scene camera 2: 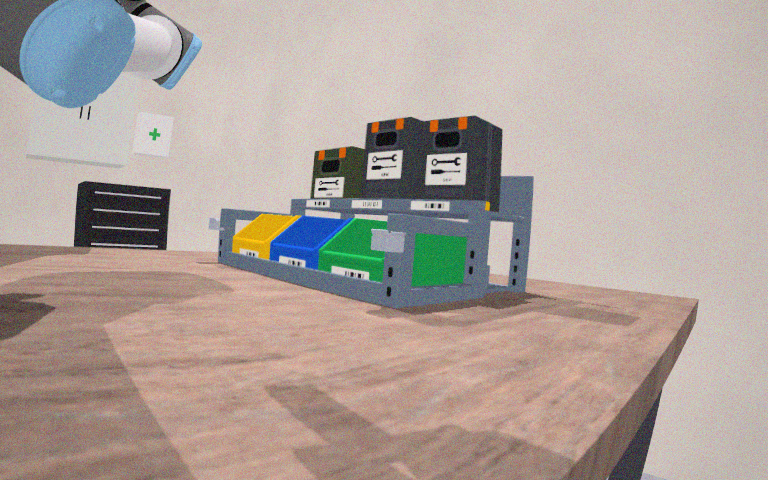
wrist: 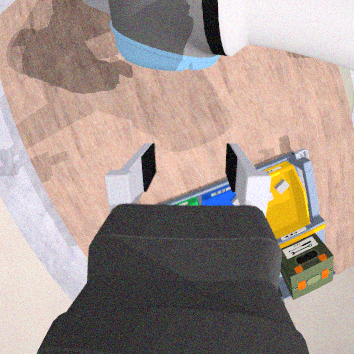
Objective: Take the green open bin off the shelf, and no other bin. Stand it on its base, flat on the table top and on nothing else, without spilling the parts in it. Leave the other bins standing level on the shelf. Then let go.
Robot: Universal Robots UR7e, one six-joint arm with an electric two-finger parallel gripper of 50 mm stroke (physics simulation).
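Frame: origin at the arm's base, x right, y up, z back, level; millimetres.
Seen in the pictures: gripper, between the fingertips: [wrist: 190, 157].
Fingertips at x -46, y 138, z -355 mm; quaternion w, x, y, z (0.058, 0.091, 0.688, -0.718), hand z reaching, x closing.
Note:
Offsets run from my fingertips to a thing's top centre. "spot": to the spot under its first point. Level surfaces: height alone.
The green open bin {dy -246, dx +52, dz -257 mm} [scene camera 2: 352, 257] [wrist: 189, 203] stands in the lower level of the grey shelf {spot: dy -323, dx +10, dz -154 mm} [scene camera 2: 305, 283], at its right end in the scene view. In the wrist view a small part of its front shows, the rest hidden behind the gripper body. The blue bin {dy -246, dx -58, dz -242 mm} [scene camera 2: 308, 236] [wrist: 218, 198] stands beside it, and the yellow bin {dy -246, dx -169, dz -221 mm} [scene camera 2: 265, 230] [wrist: 287, 206] is at the other end. My gripper [wrist: 190, 157] is open and empty, high above the table top {dy -326 mm} [scene camera 2: 254, 362] [wrist: 165, 120]. Its fingers do not show in the scene view. The parts in the green bin are hidden.
Two dark grey cases {dy -93, dx -68, dz -333 mm} [scene camera 2: 386, 169] [scene camera 2: 450, 169] and a dark green case {dy -130, dx -187, dz -317 mm} [scene camera 2: 338, 175] [wrist: 307, 267] stand on the shelf's upper level, behind and above the open bins. Shelf uprights stand at both ends. The table's right edge [scene camera 2: 640, 396] shows in the scene view.

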